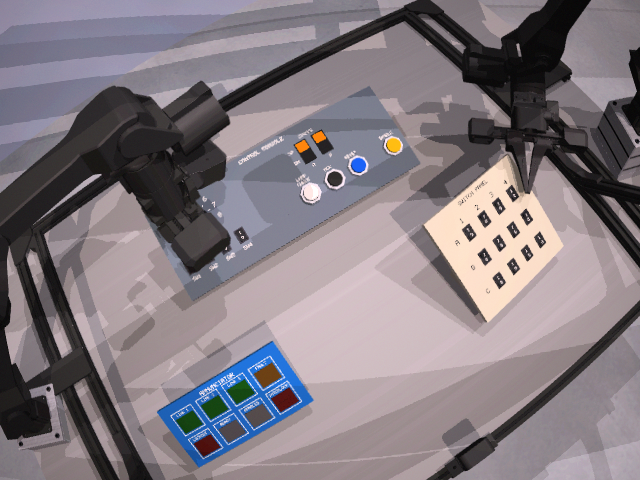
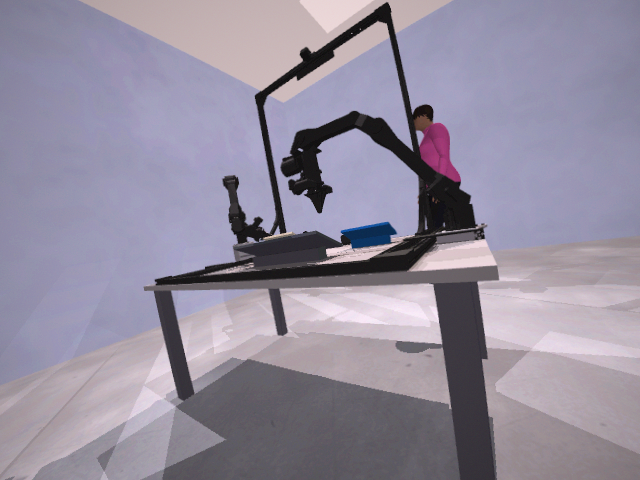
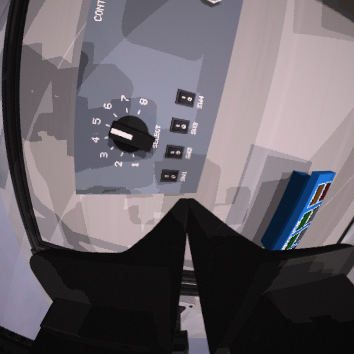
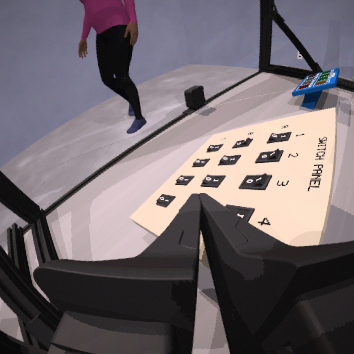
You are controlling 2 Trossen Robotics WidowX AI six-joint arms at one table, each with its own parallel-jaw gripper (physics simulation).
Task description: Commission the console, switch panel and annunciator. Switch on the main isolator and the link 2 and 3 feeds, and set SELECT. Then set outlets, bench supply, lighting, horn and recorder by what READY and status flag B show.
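Places are measured from the left arm's base along level axes (x right, y ahead, z up), in millimetres.
Pixels of known places: left gripper, fingertip midpoint: (image 1: 186, 234) (image 2: 319, 213) (image 3: 185, 204); right gripper, fingertip midpoint: (image 1: 527, 193) (image 4: 197, 199); left arm's base at its link origin: (image 1: 34, 416) (image 2: 461, 228); right arm's base at its link origin: (image 2: 242, 243).
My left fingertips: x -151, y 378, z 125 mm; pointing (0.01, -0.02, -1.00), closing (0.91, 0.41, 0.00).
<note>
For each thing: its top centre in the pictures, then the offset to it from my left fingertips. "spot": a spot on its surface instead.
- status flags A at a spot on its surface: (image 1: 305, 151) spot: dz -75, dx -114, dy +192 mm
- B at a spot on its surface: (image 1: 322, 141) spot: dz -75, dx -122, dy +221 mm
- SELECT knob at its top centre: (image 3: 125, 138) dz -52, dx -58, dy +8 mm
- blue annunciator at its top centre: (image 1: 224, 397) (image 3: 302, 238) (image 4: 324, 70) (image 2: 366, 225) dz -70, dx +210, dy -22 mm
- READY at a spot on its surface: (image 1: 232, 430) spot: dz -105, dx +251, dy -33 mm
- switch A4 at its top centre: (image 4: 234, 210) (image 1: 513, 192) dz -53, dx +72, dy +453 mm
The grey console (image 1: 361, 124) (image 2: 289, 245) (image 3: 160, 65) has status flags A (image 1: 305, 151) and B (image 1: 322, 141), both orange in the upper half. The SELECT knob (image 3: 131, 134) points between 4 and 5; I cannot tell which. The cream switch panel (image 1: 447, 224) (image 4: 300, 200) carries three rows of rockers. The blue annunciator (image 1: 305, 395) (image 2: 372, 235) shows dark green, amber, red and grey windows; READY (image 1: 232, 430) is grey. My left gripper (image 2: 319, 209) (image 3: 185, 204) is shut and empty above the console's SELECT end. My right gripper (image 1: 527, 190) (image 4: 197, 199) is shut and empty at switch A4 (image 1: 512, 193) (image 4: 241, 213), partly hiding it.
White, black, blue and yellow buttons (image 1: 310, 192) (image 1: 334, 178) (image 1: 357, 165) (image 1: 392, 145) stand on the console. Switches SW1 to SW4 lie beside the knob. Black frame rails (image 1: 310, 54) edge the table. A person in pink (image 2: 436, 149) (image 4: 110, 12) stands beyond the table.
</note>
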